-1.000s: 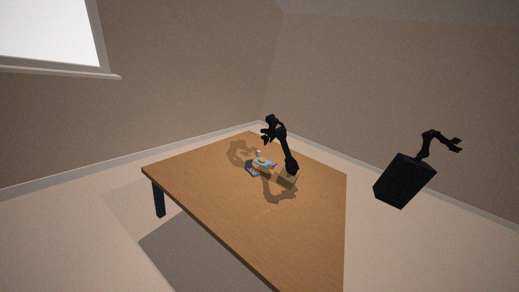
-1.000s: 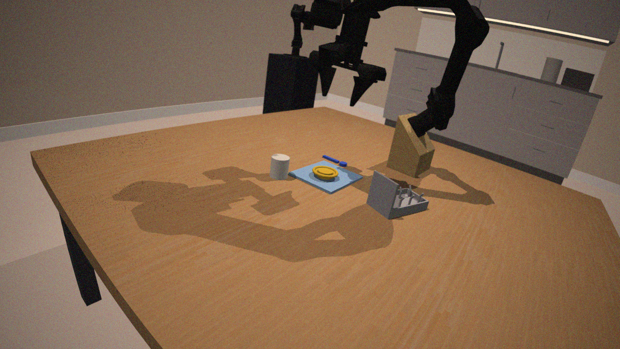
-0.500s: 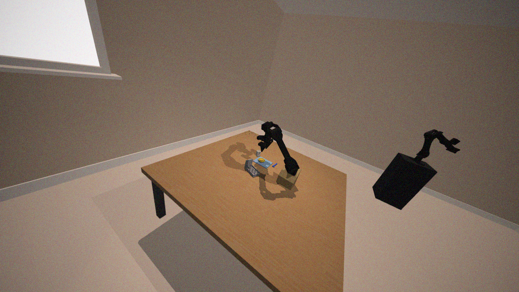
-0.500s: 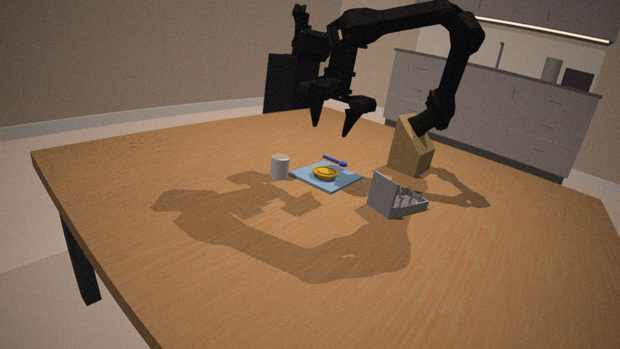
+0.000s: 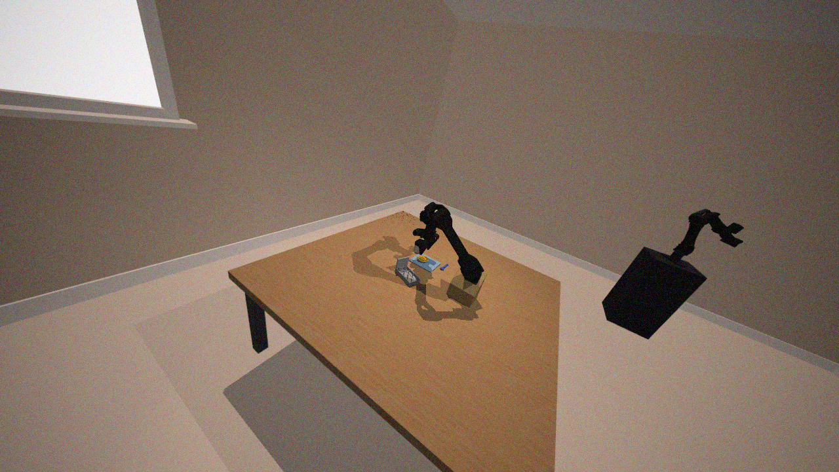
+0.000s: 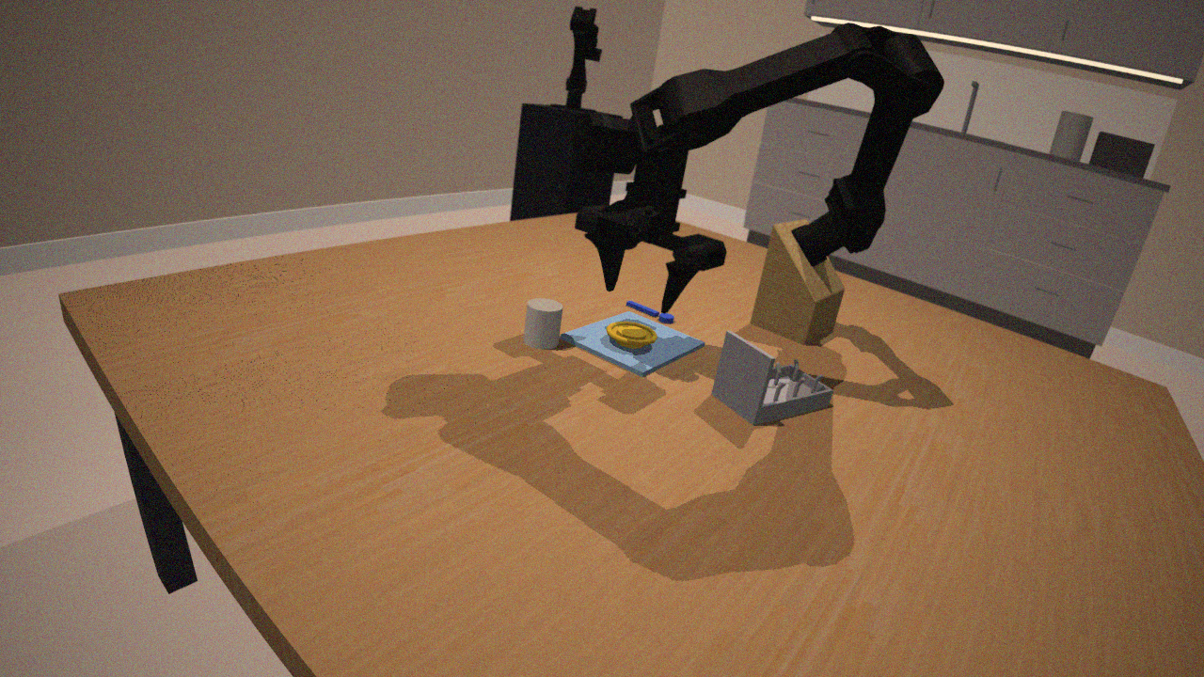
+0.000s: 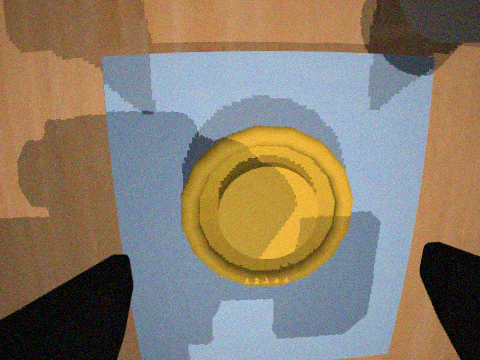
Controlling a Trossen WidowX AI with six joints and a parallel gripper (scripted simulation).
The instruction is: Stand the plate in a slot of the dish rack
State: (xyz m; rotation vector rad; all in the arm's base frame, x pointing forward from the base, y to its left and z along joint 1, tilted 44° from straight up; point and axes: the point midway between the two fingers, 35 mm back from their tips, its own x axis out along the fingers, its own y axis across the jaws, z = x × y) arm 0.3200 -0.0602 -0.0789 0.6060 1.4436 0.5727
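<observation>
Right now my gripper tip is 5 cm above the yellow plate. Round my gripper tip: white cup 8 cm ahead, 8 cm to the right, 4 cm below; blue utensil 13 cm behind, 4 cm to the right, 6 cm below; blue mat 2 cm behind, 6 cm below.
</observation>
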